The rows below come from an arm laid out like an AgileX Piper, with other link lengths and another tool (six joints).
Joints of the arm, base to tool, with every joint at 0 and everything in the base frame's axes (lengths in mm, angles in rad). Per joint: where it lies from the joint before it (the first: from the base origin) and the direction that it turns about. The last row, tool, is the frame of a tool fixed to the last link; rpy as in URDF.
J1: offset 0 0 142.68 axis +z
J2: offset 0 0 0 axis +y
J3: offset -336.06 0 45.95 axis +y
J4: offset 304.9 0 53.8 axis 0.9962 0 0.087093
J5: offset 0 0 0 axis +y
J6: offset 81.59 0 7.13 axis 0.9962 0 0.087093
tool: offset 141.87 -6 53.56 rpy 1.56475 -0.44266 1.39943
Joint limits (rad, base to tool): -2.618..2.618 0..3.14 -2.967..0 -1.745..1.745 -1.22..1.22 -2.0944..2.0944
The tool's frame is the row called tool.
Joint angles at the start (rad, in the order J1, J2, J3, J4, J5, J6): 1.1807, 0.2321, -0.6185, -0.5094, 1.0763, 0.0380
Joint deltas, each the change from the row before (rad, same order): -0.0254, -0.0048, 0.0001, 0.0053, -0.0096, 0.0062; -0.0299, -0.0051, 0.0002, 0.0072, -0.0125, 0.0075; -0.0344, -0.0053, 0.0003, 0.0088, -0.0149, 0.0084; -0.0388, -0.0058, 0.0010, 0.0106, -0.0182, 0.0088; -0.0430, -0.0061, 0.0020, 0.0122, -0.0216, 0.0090
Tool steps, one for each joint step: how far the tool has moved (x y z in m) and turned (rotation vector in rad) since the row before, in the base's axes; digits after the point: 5 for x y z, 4 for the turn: 0.00131, -0.00305, 0.00215, 0.0174, 0.0006, -0.0217; 0.00137, -0.00330, 0.00260, 0.0212, 0.0007, -0.0246; 0.00145, -0.00362, 0.00297, 0.0243, 0.0004, -0.0278; 0.00145, -0.00382, 0.00329, 0.0274, -0.0007, -0.0301; 0.00148, -0.00397, 0.00351, 0.0299, -0.0022, -0.0323
